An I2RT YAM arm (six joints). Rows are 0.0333 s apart.
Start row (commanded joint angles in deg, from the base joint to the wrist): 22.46 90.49 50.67 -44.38 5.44 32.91
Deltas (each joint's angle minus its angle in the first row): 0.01 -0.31 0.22 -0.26 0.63 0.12; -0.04 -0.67 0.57 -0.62 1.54 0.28; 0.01 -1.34 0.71 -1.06 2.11 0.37; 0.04 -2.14 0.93 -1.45 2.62 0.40; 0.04 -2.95 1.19 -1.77 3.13 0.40; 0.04 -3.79 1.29 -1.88 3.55 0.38; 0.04 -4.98 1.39 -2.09 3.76 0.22; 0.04 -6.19 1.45 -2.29 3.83 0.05; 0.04 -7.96 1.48 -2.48 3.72 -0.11; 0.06 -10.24 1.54 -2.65 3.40 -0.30; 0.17 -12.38 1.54 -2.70 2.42 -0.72; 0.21 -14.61 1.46 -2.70 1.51 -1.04; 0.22 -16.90 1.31 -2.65 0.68 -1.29
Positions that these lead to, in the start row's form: 22.47 90.18 50.89 -44.64 6.07 33.03; 22.42 89.82 51.24 -45.00 6.98 33.19; 22.47 89.15 51.38 -45.44 7.55 33.28; 22.50 88.35 51.60 -45.83 8.06 33.31; 22.50 87.54 51.86 -46.15 8.57 33.31; 22.50 86.70 51.96 -46.26 8.99 33.29; 22.50 85.51 52.06 -46.47 9.20 33.13; 22.50 84.30 52.12 -46.67 9.27 32.96; 22.50 82.53 52.15 -46.86 9.16 32.80; 22.52 80.25 52.21 -47.03 8.84 32.61; 22.63 78.11 52.21 -47.08 7.86 32.19; 22.67 75.88 52.13 -47.08 6.95 31.87; 22.68 73.59 51.98 -47.03 6.12 31.62
